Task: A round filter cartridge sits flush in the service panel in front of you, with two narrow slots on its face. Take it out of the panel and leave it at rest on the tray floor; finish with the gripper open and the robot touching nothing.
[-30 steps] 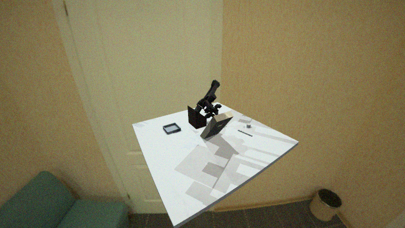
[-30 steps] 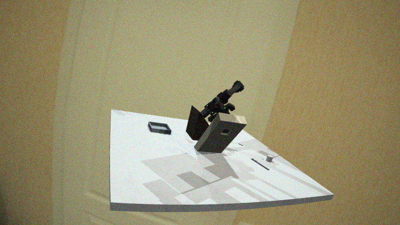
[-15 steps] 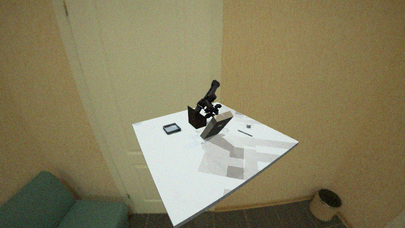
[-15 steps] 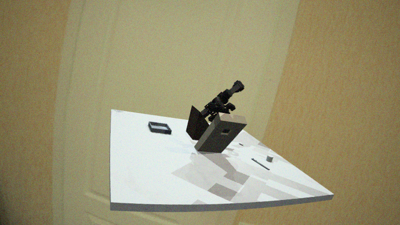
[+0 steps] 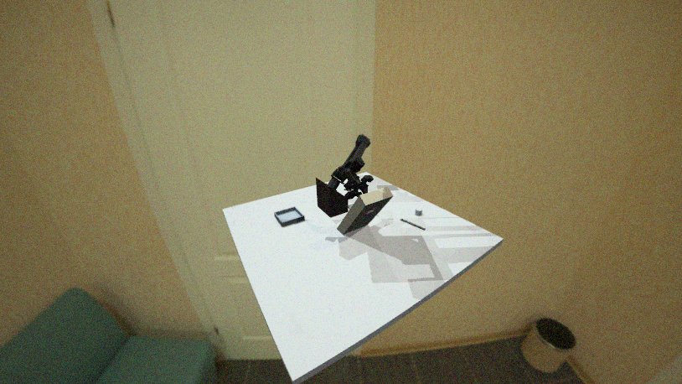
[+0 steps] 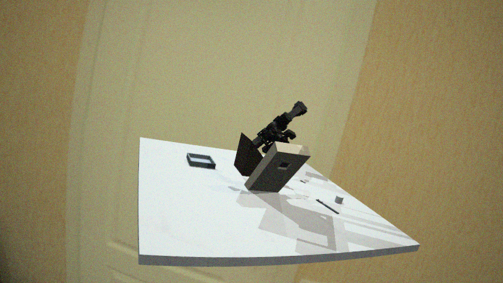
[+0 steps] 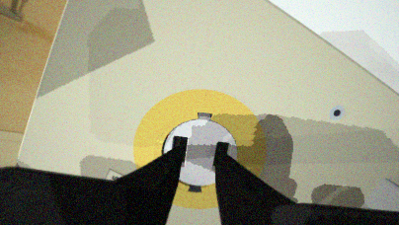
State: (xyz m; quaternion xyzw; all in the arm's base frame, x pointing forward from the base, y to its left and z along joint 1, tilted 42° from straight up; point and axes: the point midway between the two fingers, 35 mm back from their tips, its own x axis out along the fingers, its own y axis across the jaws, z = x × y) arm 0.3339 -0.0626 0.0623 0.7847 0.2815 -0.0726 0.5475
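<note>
Now: the filter cartridge 10 mm ahead of my gripper tip and 10 mm below it. From my gripper tip the other things lie so: wedge block (30 mm behind, 80 mm below); then dark tray (440 mm behind, 280 mm to the right, 220 mm below).
</note>
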